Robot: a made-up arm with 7 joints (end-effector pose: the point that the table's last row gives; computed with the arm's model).
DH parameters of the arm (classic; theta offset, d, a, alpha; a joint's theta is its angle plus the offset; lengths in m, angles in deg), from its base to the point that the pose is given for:
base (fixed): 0 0.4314 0.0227 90
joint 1: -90 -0.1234 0.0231 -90
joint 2: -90 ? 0.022 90
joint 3: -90 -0.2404 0.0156 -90
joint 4: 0 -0.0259 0.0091 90
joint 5: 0 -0.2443 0.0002 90
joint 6: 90 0.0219 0.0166 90
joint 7: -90 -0.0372 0.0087 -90
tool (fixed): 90 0.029 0 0
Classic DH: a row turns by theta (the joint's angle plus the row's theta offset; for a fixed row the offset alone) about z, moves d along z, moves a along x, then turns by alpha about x.
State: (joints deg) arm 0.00 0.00 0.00 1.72 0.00 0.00 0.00
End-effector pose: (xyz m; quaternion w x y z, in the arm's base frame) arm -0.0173 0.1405 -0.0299 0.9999 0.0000 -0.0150 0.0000
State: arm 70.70 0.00 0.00 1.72 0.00 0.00 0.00
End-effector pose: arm 0.4448 0.1405 0.2411 0.8069 0.0000 -0.5907 0.0000
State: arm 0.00 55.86 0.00 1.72 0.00 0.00 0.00
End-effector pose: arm -0.0173 0.4957 0.1765 0.8834 0.4683 -0.0133 -0.0070
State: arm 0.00 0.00 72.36 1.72 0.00 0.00 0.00
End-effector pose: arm -0.0673 0.1306 -0.0299 0.8071 0.0089 -0.0121 0.5903
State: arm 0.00 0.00 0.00 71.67 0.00 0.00 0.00
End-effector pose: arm 0.1462 0.1405 0.1319 0.8107 0.0000 -0.5855 0.0000
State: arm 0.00 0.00 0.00 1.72 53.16 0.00 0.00
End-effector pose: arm -0.0427 0.1648 -0.0306 0.8942 -0.0067 -0.0134 0.4474
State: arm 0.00 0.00 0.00 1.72 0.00 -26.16 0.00
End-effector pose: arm -0.0416 0.1405 -0.0189 0.9705 0.0000 -0.2409 0.0000
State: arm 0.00 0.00 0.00 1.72 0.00 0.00 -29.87
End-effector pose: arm -0.0171 0.1272 -0.0381 0.9661 0.2577 -0.0145 0.0039
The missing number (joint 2, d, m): -0.0583
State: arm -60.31 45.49 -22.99 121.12 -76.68 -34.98 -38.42
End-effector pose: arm -0.0851 0.1799 0.2647 0.2973 -0.0564 -0.7588 -0.5768
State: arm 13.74 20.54 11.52 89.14 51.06 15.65 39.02
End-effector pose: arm 0.1886 0.3037 0.2443 0.5544 -0.3910 -0.7335 -0.0408
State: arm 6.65 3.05 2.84 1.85 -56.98 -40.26 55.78
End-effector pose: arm 0.0315 0.1713 -0.0209 0.6735 -0.4710 -0.1064 -0.5598
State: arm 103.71 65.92 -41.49 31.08 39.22 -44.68 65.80
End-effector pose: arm 0.2178 0.5062 0.5007 0.2893 0.2797 -0.8072 -0.4318
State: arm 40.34 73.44 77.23 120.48 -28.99 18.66 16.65
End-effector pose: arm -0.0570 0.2485 0.4530 0.0359 -0.8072 0.5543 -0.1996
